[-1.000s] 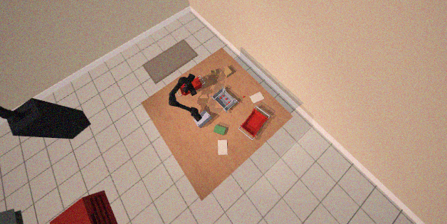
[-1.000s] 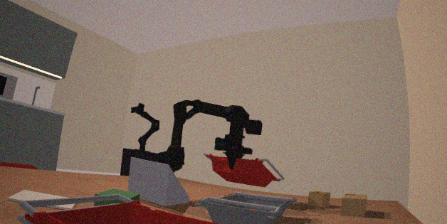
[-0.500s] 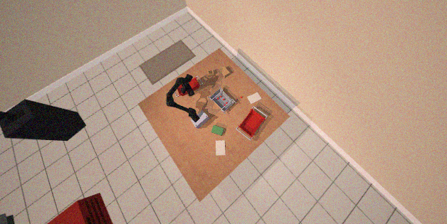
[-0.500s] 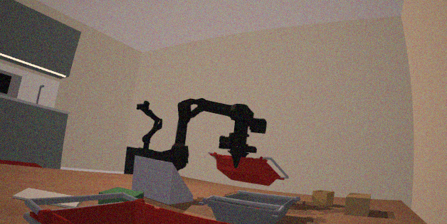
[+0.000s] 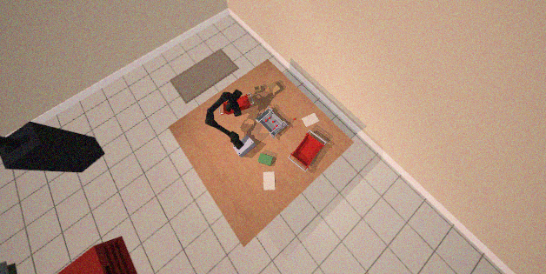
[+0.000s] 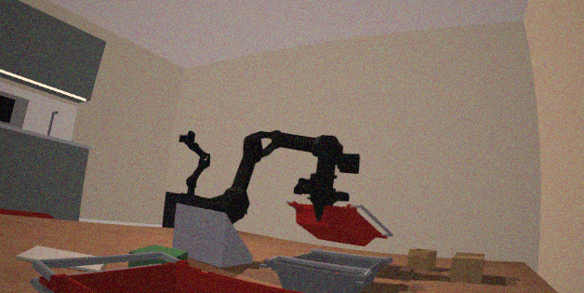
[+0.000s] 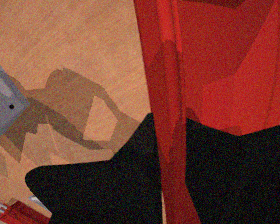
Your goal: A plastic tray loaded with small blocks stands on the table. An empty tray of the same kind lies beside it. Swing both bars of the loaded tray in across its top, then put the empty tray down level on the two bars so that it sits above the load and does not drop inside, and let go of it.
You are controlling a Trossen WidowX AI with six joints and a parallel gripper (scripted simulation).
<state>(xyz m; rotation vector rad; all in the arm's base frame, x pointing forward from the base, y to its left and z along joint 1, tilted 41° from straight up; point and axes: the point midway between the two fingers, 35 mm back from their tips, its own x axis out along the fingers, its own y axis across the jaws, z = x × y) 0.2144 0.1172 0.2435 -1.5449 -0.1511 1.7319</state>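
The red tray lies 4 cm ahead of my gripper tip and 7 cm to the left of it. The rest, counted from my gripper tip: green block (15 cm behind, 49 cm to the right, 10 cm below).
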